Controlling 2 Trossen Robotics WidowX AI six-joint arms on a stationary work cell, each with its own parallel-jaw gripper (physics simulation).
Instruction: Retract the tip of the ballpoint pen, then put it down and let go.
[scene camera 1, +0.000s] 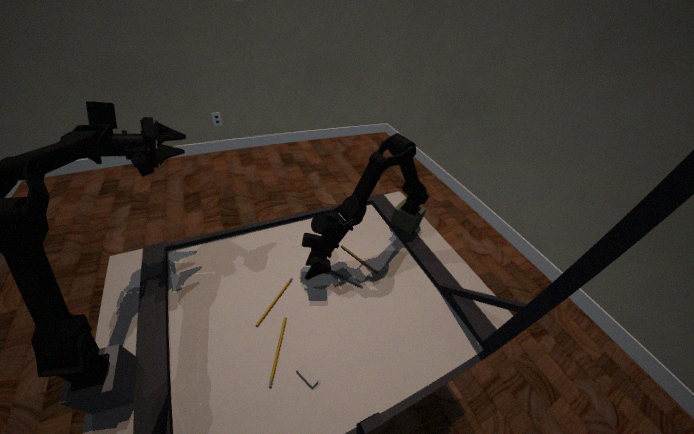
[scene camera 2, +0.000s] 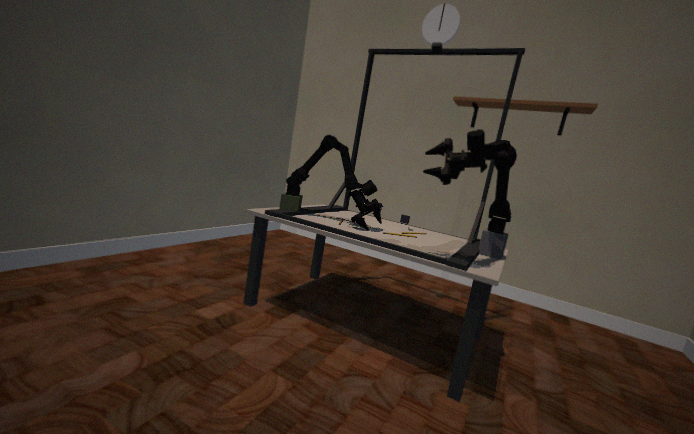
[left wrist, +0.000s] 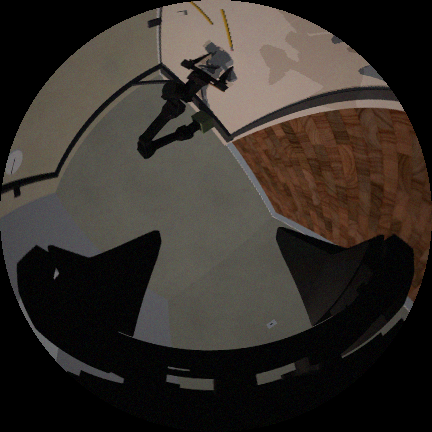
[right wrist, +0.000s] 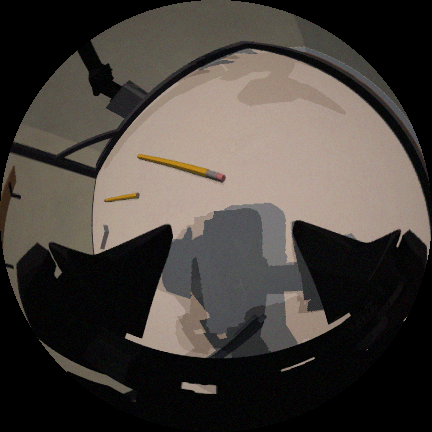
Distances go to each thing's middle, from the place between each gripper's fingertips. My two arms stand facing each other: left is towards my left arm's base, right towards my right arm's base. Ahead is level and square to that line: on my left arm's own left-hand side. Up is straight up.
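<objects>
There is the dark ballpoint pen (right wrist: 256, 322), and measured from my left hand it is 37 cm below, 44 cm behind and 29 cm to the right. From my right hand the pen is 10 cm to the right, 9 cm behind and 2 cm below.
</objects>
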